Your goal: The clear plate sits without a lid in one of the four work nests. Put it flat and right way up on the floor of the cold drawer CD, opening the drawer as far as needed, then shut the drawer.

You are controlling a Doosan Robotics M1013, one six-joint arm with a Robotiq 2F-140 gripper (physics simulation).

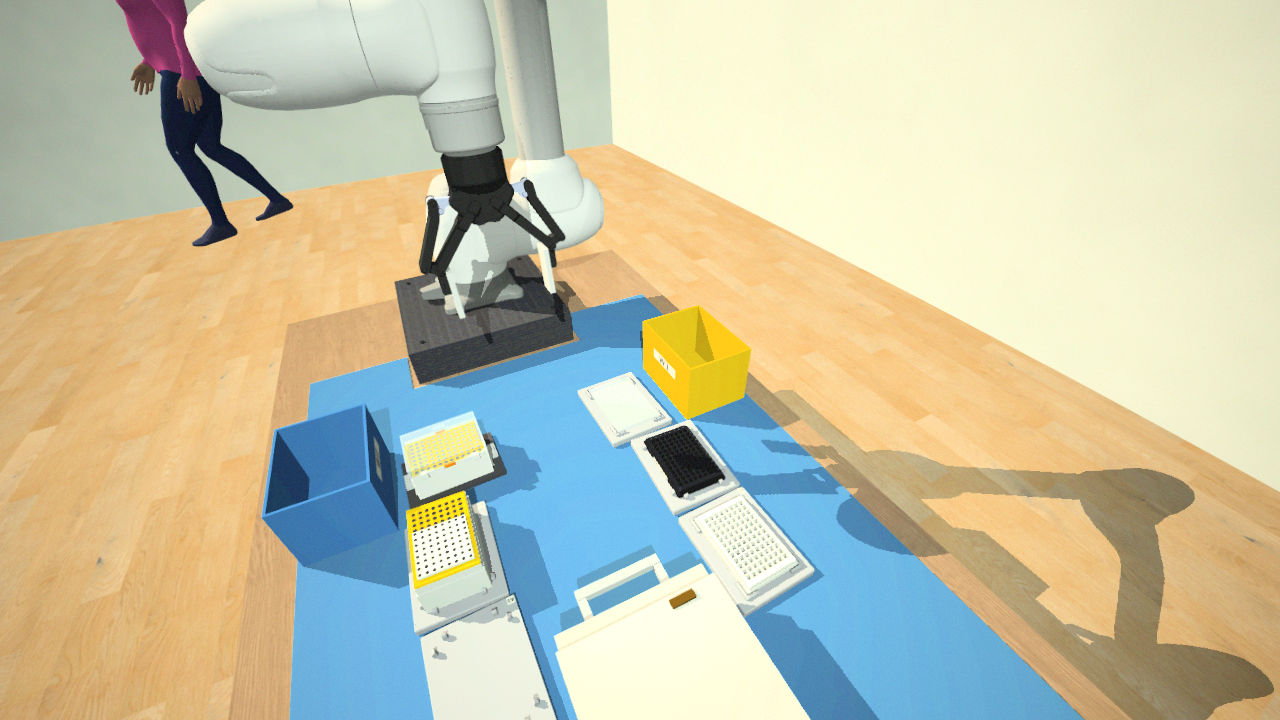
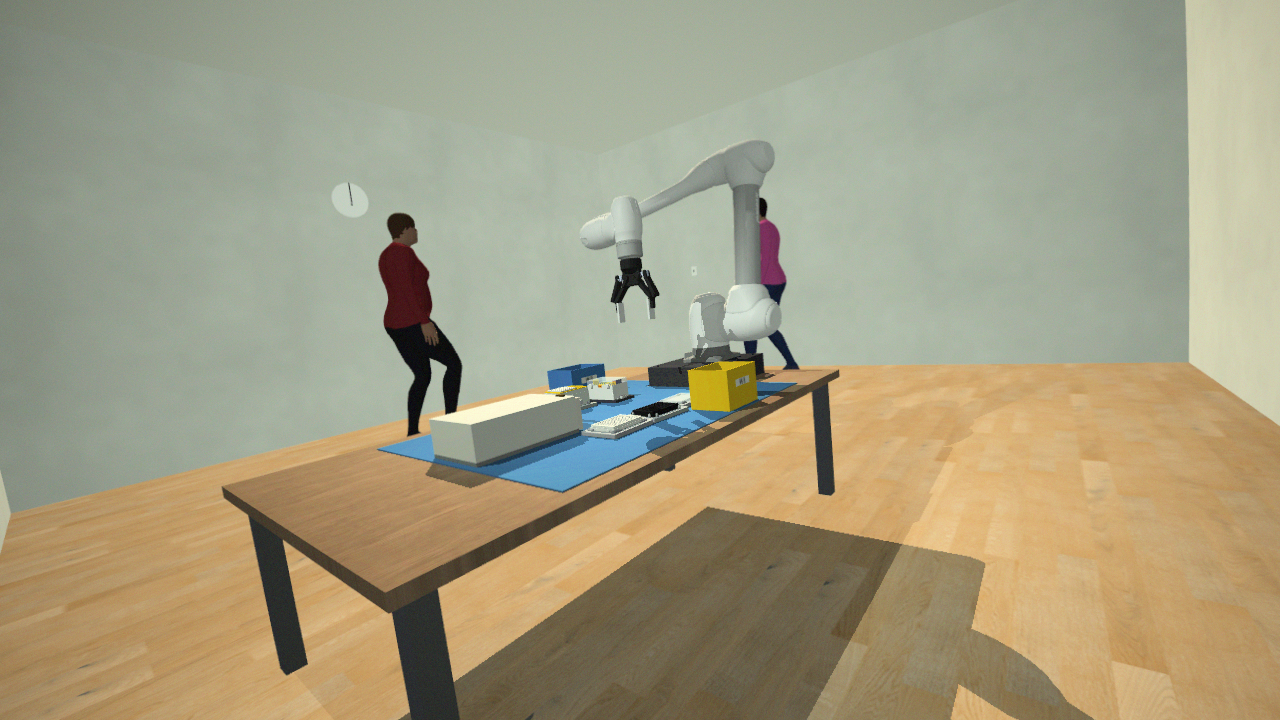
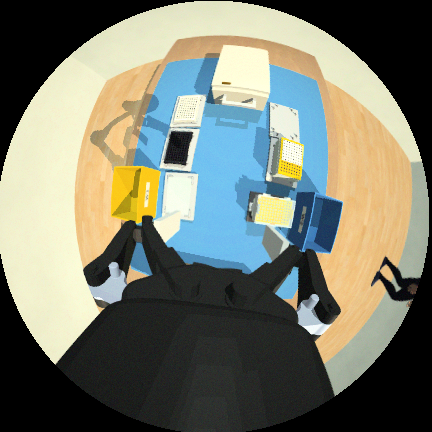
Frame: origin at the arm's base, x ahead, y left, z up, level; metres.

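Where they show: gripper, fingertip midpoint: (image 1: 507,301) (image 2: 636,320) (image 3: 221,226); arm's base at its link origin: (image 1: 479,288) (image 2: 712,359).
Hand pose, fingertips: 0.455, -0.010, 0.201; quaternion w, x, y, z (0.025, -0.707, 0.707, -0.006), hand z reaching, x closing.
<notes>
Things, the pixels of their top centre, and the offset from my fingertips, as dx, dy, dz. "spot": a spot on its surface instead.
- unlidded pale plate with open wells, top centre: (image 1: 744,537) (image 2: 617,420) (image 3: 186,106) +0.367, +0.198, -0.253
- smooth pale piece at its top centre: (image 1: 622,401) (image 2: 681,396) (image 3: 177,195) +0.021, +0.171, -0.259
- cream cold cabinet at its top centre: (image 2: 504,405) (image 3: 243,61) +0.581, +0.003, -0.173
- white handle at a spot on its surface: (image 1: 617,574) spot: +0.357, +0.006, -0.203
- black plate at its top centre: (image 1: 683,455) (image 2: 655,406) (image 3: 176,146) +0.195, +0.200, -0.253
- yellow bin at its top centre: (image 1: 694,334) (image 2: 721,365) (image 3: 123,192) +0.015, +0.331, -0.159
- blue bin at its top centre: (image 1: 318,453) (image 3: 324,225) (image 2: 575,367) +0.016, -0.315, -0.159
- bare pegged nest at its top centre: (image 1: 482,674) (image 3: 285,119) +0.370, -0.176, -0.257
My gripper (image 1: 505,304) (image 2: 636,318) (image 3: 221,226) is open and empty, high above the table near the arm's base. An unlidded pale plate with open wells (image 1: 747,541) (image 2: 617,423) (image 3: 188,110) sits flat in the nest nearest the cabinet. A smooth pale piece (image 1: 623,404) (image 3: 180,195) lies on the nest beside the yellow bin; whether it is a plate or a lid is unclear. The clear plate cannot be identified with certainty. The cream cold cabinet (image 1: 671,662) (image 2: 505,429) (image 3: 242,70) has its drawer apparently shut, with a white handle (image 1: 617,574) in front. The drawer's inside is hidden.
A black plate (image 1: 684,458) (image 3: 179,147) sits in the middle nest. The yellow bin (image 1: 716,380) (image 3: 150,192), blue bin (image 1: 331,528) (image 3: 310,245), two tip boxes (image 1: 443,546) (image 1: 447,452) and a bare pegged nest (image 1: 487,667) (image 3: 284,120) also stand on the blue mat.
</notes>
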